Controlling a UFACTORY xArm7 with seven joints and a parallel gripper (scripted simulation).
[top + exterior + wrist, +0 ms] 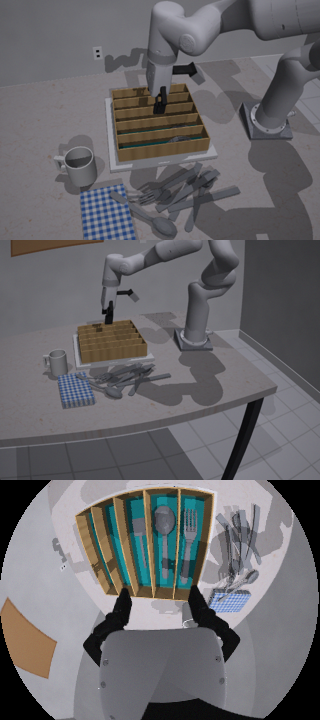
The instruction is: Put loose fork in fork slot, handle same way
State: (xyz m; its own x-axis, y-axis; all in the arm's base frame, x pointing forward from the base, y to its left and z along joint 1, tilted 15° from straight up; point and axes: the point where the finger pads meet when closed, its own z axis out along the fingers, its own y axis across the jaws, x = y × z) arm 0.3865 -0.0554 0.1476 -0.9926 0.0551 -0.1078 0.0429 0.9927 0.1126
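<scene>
Right now the tray is 2 cm behind my hand, 6 cm to the right of it and 12 cm below it. Also, from my hand: mug (24 cm ahead, 10 cm to the left, 13 cm below).
</scene>
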